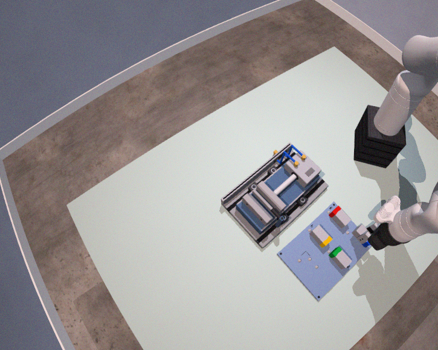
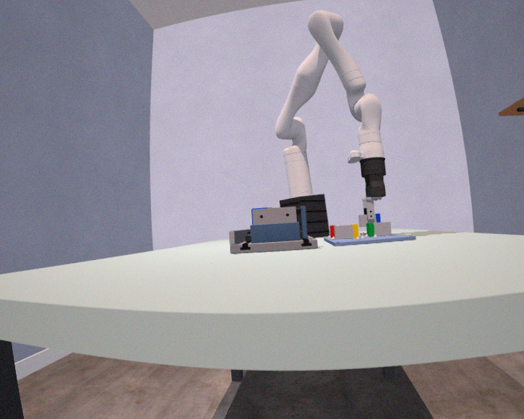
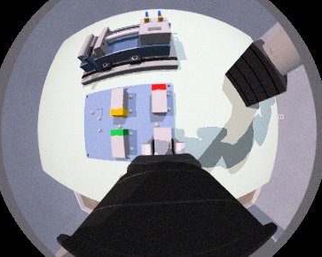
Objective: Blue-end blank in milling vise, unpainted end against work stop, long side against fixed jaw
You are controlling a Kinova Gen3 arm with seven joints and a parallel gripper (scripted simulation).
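Now: hand 10 mm past the red-ended blank, 90 mm to the left of it and 50 mm above it. The rest, counted from my hand: blue plate: 90 mm ahead, 60 mm to the right, 70 mm below; green-ended blank: 90 mm ahead, 10 mm to the right, 50 mm below; blank with blue end: 20 mm below.
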